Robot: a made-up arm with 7 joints.
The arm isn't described. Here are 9 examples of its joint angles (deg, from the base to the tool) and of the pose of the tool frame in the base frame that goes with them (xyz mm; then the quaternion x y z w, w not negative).
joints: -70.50 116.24 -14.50 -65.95 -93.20 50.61 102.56
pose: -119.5 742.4 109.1 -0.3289 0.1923 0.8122 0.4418
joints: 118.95 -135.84 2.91 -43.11 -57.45 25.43 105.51
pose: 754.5 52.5 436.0 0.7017 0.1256 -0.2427 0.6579
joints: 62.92 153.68 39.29 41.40 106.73 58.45 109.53
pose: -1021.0 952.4 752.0 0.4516 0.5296 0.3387 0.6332
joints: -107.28 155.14 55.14 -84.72 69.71 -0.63 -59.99
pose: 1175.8 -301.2 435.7 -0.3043 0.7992 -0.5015 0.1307
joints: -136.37 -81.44 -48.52 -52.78 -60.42 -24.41 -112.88
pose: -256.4 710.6 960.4 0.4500 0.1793 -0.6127 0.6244
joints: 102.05 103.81 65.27 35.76 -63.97 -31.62 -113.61
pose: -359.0 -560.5 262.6 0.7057 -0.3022 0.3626 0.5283
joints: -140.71 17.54 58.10 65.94 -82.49 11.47 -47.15
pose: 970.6 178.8 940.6 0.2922 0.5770 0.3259 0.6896
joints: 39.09 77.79 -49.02 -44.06 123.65 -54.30 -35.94
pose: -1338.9 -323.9 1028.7 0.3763 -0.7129 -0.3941 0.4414
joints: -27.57 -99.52 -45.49 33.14 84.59 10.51 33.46
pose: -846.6 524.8 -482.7 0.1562 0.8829 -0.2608 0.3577
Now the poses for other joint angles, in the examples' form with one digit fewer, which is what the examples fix.
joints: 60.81 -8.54 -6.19 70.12 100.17 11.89 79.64
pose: 794 -605 858 -0.789 -0.269 -0.073 0.547
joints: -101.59 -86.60 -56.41 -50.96 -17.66 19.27 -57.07
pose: -847 469 448 0.719 0.193 -0.565 0.356
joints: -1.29 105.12 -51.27 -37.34 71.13 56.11 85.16
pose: -1053 1260 1502 0.454 0.680 0.548 0.178
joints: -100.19 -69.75 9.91 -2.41 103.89 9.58 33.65
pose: -781 610 -195 -0.474 -0.310 0.819 0.094
